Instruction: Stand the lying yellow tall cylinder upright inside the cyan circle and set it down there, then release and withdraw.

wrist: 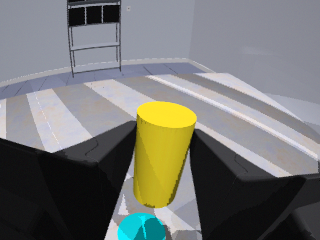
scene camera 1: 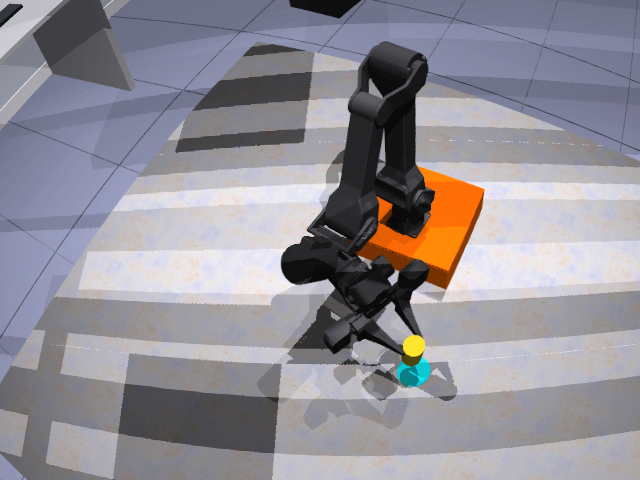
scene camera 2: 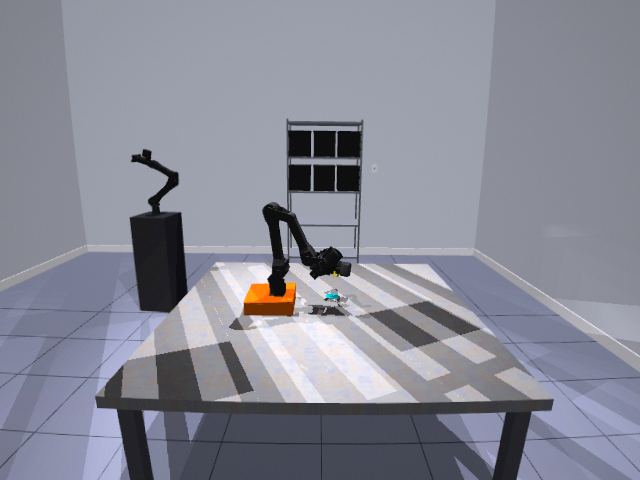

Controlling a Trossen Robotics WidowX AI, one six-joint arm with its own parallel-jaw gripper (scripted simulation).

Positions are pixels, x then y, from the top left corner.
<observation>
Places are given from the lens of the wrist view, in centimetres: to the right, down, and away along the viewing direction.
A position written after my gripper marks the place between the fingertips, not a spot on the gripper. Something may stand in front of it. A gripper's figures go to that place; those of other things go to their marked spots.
my gripper [wrist: 164, 132]: 0, 1, 10
yellow tall cylinder [wrist: 164, 130]: 0, 0, 8
</observation>
